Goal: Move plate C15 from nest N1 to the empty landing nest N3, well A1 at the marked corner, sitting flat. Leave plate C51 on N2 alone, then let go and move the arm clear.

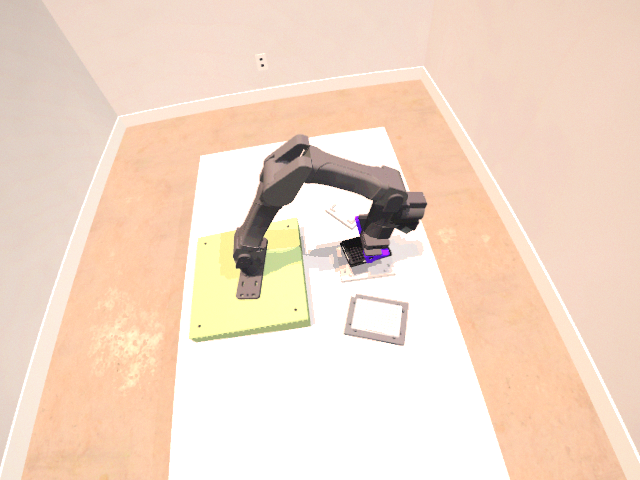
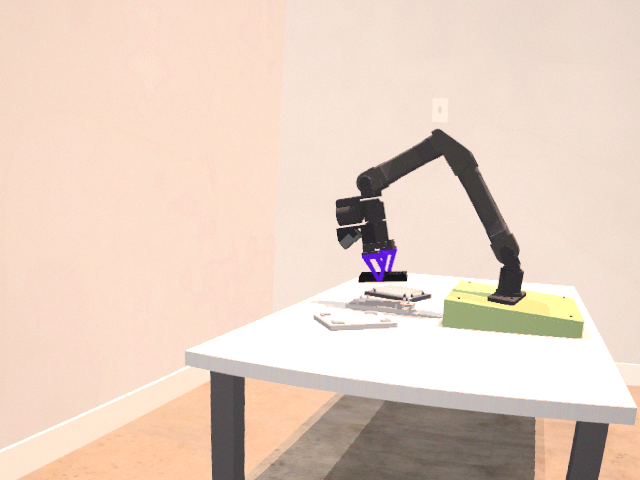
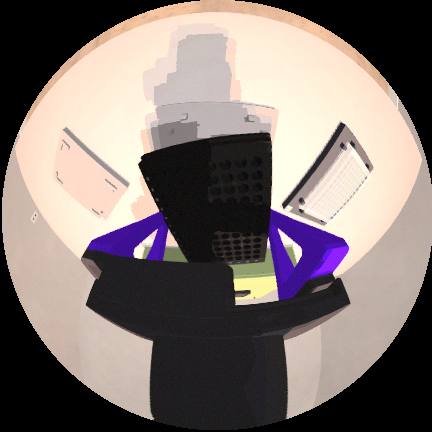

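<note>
My gripper (image 1: 364, 250) (image 2: 379, 278) (image 3: 217, 214), with purple fingers, is shut on the black well plate, taken as C15 (image 1: 354, 252) (image 2: 399, 275) (image 3: 235, 185). The plate hangs roughly level above the pale middle nest (image 1: 374, 271) (image 3: 215, 117), clear of it. A white plate, taken as C51 (image 1: 377, 317) (image 2: 395, 291) (image 3: 340, 185), lies on the dark grey nest (image 1: 374, 338) (image 2: 421, 297) (image 3: 327, 156). Another pale nest (image 1: 338, 219) (image 2: 356, 323) (image 3: 85, 175) is empty, on the other side of the middle nest. Plate labels, nest labels and corner marks are unreadable.
The arm stands on a yellow-green base block (image 1: 253, 315) (image 2: 511, 322), beside the nests. All stand on the white table (image 1: 310, 403) (image 2: 413, 361). The arm and held plate cover part of the middle nest, and shadows fall across it.
</note>
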